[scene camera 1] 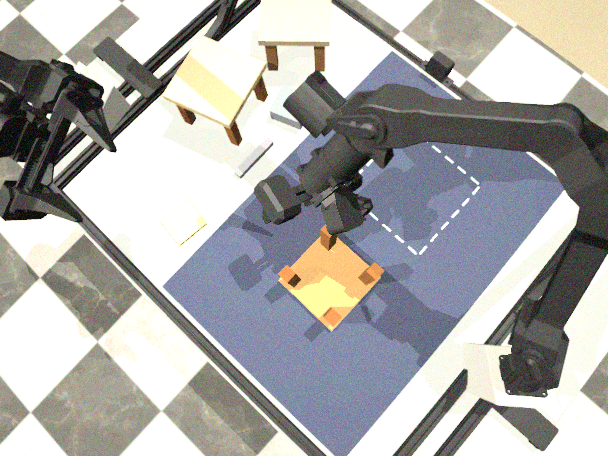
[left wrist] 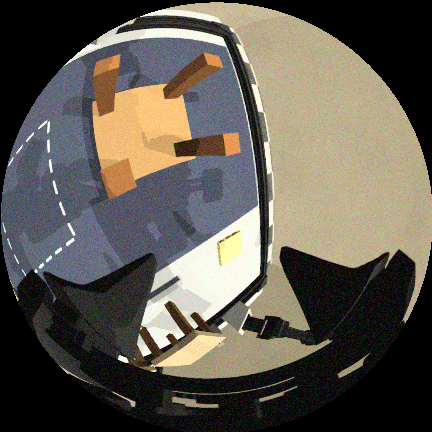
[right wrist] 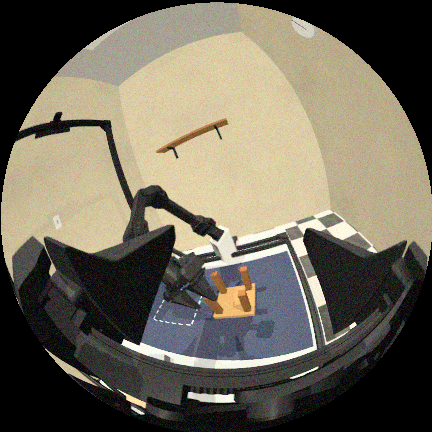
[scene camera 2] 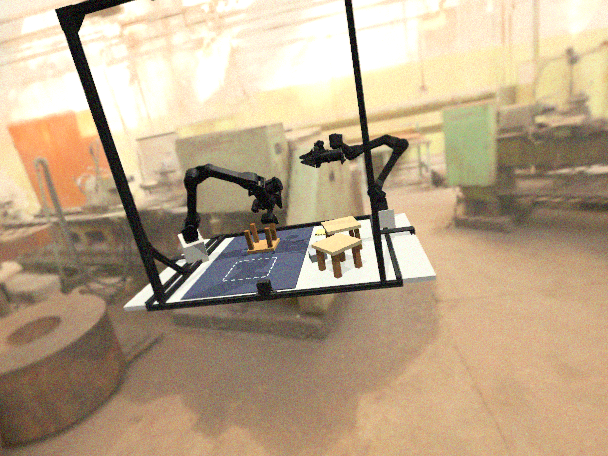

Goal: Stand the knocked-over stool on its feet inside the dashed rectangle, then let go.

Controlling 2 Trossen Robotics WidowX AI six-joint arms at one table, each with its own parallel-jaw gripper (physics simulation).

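Seen in the pictures: left gripper, fingertip midpoint: [left wrist: 218, 257] [right wrist: 206, 304] [scene camera 2: 279, 215]; right gripper, fingertip midpoint: [scene camera 1: 96, 187] [right wrist: 243, 233] [scene camera 2: 299, 160]; left arm's base at its link origin: [scene camera 1: 522, 376] [right wrist: 217, 234] [scene camera 2: 190, 237]; right arm's base at its link origin: [left wrist: 245, 322] [scene camera 2: 381, 211].
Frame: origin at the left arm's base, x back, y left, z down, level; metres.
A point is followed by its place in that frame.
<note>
The orange wooden stool [scene camera 1: 344, 257] @[x -0.288, y -0.181, z 0.110 m] [scene camera 2: 263, 245] @[x -0.307, y -0.153, z 0.110 m] [left wrist: 122, 122] @[x -0.286, y -0.151, z 0.110 m] [right wrist: 234, 303] @[x -0.328, y -0.148, z 0.110 m] is upside down on the blue mat, its seat flat and its legs pointing up. The dashed white rectangle [scene camera 1: 419, 253] [scene camera 2: 275, 258] @[x -0.291, y -0.335, z 0.124 m] [left wrist: 74, 236] @[x -0.296, y -0.318, z 0.125 m] [right wrist: 191, 324] @[x -0.295, y -0.318, z 0.126 m] lies beside it, up and right of the stool in scene camera 1; the left arm hides part of it there. My left gripper [scene camera 1: 309, 225] [left wrist: 218, 257] @[x -0.396, y -0.224, z -0.031 m] [right wrist: 206, 304] @[x -0.396, y -0.224, z -0.031 m] is open and empty above the mat, close to one leg of the stool. My right gripper [scene camera 1: 97, 184] @[x -0.586, y -0.174, z -0.260 m] [scene camera 2: 301, 159] @[x -0.586, y -0.174, z -0.260 m] [right wrist: 243, 233] @[x -0.586, y -0.174, z -0.260 m] is open and empty, high and away from the stool.
Two pale-topped stools [scene camera 1: 215, 82] @[x -0.561, y -0.477, z 0.013 m] [scene camera 1: 295, 22] @[x -0.423, y -0.623, z 0.015 m] [scene camera 2: 337, 243] @[x -0.421, y -0.668, z 0.015 m] [scene camera 2: 341, 225] @[x -0.551, y -0.512, z 0.013 m] stand upright on the white table beside the mat. A grey-blue block [scene camera 1: 285, 118] @[x -0.431, y -0.457, z 0.101 m], a thin pale bar [scene camera 1: 254, 157] @[x -0.487, y -0.371, z 0.114 m] and a yellow square [scene camera 1: 182, 225] @[x -0.615, y -0.217, z 0.120 m] [left wrist: 230, 247] @[x -0.612, y -0.224, z 0.120 m] lie near them. Black frame rails edge the table.
</note>
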